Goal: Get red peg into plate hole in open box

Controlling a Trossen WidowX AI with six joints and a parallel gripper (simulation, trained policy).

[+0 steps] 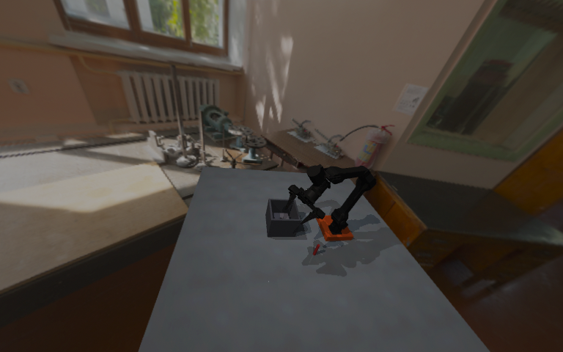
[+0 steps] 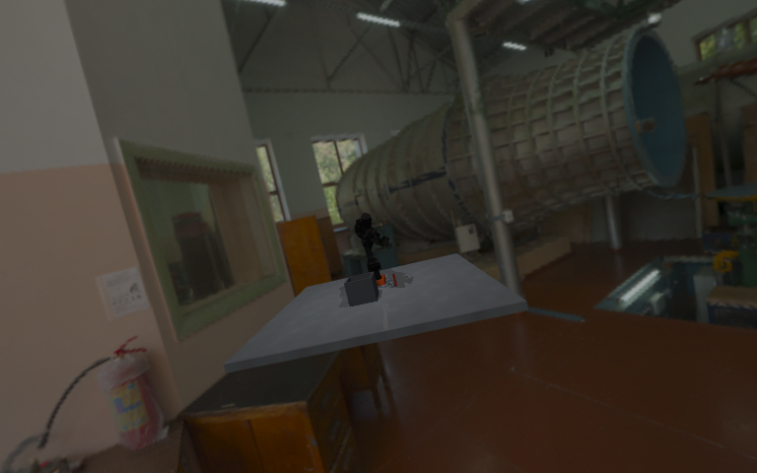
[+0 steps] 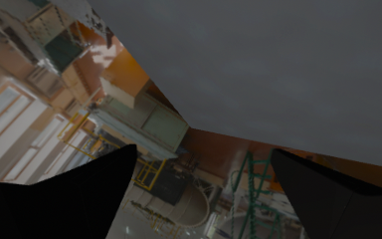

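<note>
The red peg lies 180 mm behind my gripper tip, 10 mm to the left of it and 240 mm below it. From my gripper tip the other things lie so: grey plate 20 mm behind, 180 mm to the right, 240 mm below.
</note>
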